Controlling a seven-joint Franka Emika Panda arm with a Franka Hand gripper.
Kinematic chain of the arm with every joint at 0, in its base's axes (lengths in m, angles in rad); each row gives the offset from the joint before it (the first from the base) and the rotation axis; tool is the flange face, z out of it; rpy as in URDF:
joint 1: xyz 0 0 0.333 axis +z
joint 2: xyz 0 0 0 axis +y
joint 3: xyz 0 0 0.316 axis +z
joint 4: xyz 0.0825 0 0 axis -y
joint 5: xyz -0.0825 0 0.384 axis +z
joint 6: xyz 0 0 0 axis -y
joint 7: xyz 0.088 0 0 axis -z
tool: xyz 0 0 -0.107 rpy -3.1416 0 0
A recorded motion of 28 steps. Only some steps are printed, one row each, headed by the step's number.
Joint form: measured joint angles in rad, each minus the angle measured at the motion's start. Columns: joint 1, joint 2, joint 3, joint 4, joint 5, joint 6, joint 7.
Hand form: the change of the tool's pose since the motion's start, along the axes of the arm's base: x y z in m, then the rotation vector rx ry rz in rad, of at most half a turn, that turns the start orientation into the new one. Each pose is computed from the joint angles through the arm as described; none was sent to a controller.
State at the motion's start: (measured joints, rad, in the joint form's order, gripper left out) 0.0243 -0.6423 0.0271 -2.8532 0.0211 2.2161 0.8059
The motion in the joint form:
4: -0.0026 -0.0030 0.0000 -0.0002 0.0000 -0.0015 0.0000
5: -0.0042 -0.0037 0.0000 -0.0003 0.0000 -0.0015 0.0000
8: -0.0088 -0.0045 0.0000 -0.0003 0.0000 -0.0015 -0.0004
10: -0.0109 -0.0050 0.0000 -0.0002 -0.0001 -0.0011 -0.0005
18: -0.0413 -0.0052 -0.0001 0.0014 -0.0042 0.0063 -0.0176
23: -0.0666 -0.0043 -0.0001 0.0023 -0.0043 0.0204 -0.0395
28: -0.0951 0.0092 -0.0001 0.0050 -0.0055 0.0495 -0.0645
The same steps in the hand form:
4: -0.0003 -0.0008 0.0007 0.0000 -0.0013 -0.0026
5: -0.0003 -0.0014 0.0009 0.0000 -0.0019 -0.0042
8: -0.0003 -0.0028 0.0012 0.0000 -0.0027 -0.0084
10: -0.0002 -0.0035 0.0014 0.0000 -0.0037 -0.0103
18: 0.0013 -0.0135 0.0029 -0.0034 -0.0129 -0.0213
23: 0.0030 -0.0217 0.0043 -0.0041 -0.0270 -0.0246
28: 0.0069 -0.0312 0.0037 -0.0065 -0.0451 -0.0272

